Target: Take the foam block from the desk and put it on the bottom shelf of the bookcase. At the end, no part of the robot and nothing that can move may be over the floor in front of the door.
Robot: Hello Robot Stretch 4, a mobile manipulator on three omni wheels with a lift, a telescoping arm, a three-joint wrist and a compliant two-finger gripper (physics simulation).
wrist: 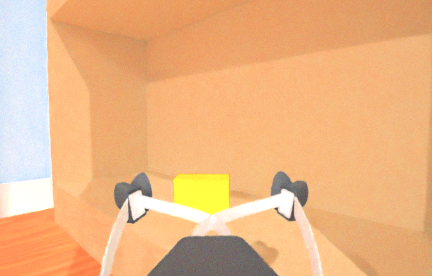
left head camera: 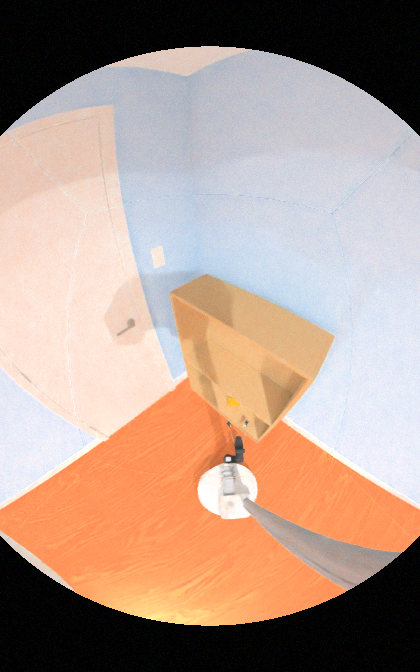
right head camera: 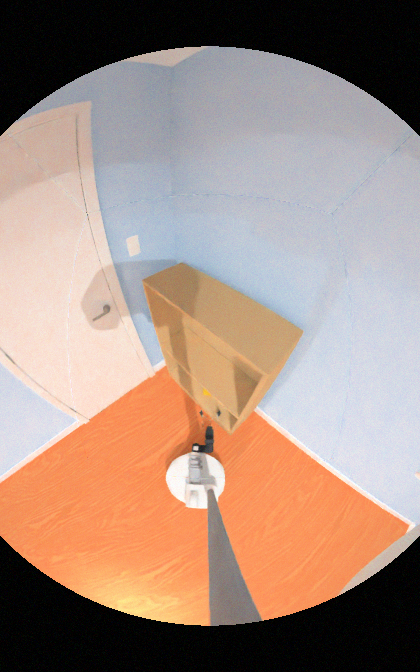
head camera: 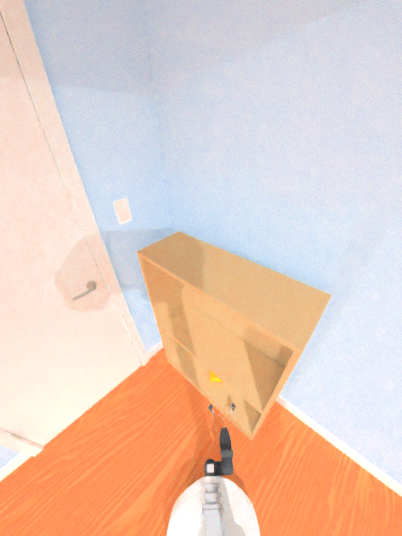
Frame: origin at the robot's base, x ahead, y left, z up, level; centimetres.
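Seen in the pictures: gripper, between the fingertips: point(wrist: 211, 187) point(left head camera: 236, 419) point(head camera: 221, 402).
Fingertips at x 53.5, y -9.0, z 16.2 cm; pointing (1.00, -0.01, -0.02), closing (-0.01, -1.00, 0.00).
Observation:
A point is followed by its place in that frame.
The yellow foam block point(head camera: 215, 377) @[x 70.5, y -6.7, z 13.1 cm] point(left head camera: 233, 401) @[x 70.7, y -7.7, z 13.2 cm] point(right head camera: 206, 393) point(wrist: 201, 187) @[x 69.9, y -7.4, z 12.0 cm] sits on the bottom shelf point(wrist: 310, 240) of the wooden bookcase point(head camera: 270, 295) @[x 58.0, y -24.2, z 103.3 cm] point(left head camera: 280, 335) @[x 57.5, y -19.1, z 103.3 cm] point(right head camera: 240, 315) point(wrist: 70, 125) @[x 94.2, y 26.3, z 21.6 cm]. In the head views, the upper shelf's edge seems to hide part of it. My gripper point(head camera: 221, 408) @[x 53.5, y -9.0, z 16.2 cm] point(left head camera: 237, 424) @[x 53.5, y -9.0, z 16.2 cm] point(right head camera: 210, 413) point(wrist: 211, 187) @[x 53.5, y -9.0, z 16.2 cm] is open, its fingertips wide apart. It is in front of the block and apart from it, at the bookcase's open front. In the wrist view the block shows beyond and between the fingertips, partly behind the crossed finger strips. The desk cannot be made out.
The closed door point(head camera: 40, 300) @[x 69.8, y 71.1, z 94.8 cm] point(left head camera: 60, 280) @[x 67.8, y 73.1, z 130.5 cm] point(right head camera: 45, 270) is in the wall left of the bookcase, with wooden floor point(head camera: 110, 450) @[x 34.6, y 61.2, z -2.7 cm] before it. My round white base point(left head camera: 207, 487) @[x 2.0, y 13.3, z 18.7 cm] point(right head camera: 175, 475) stands in front of the bookcase. A blue wall point(head camera: 300, 175) @[x 75.0, y -33.6, z 138.9 cm] is behind the bookcase.

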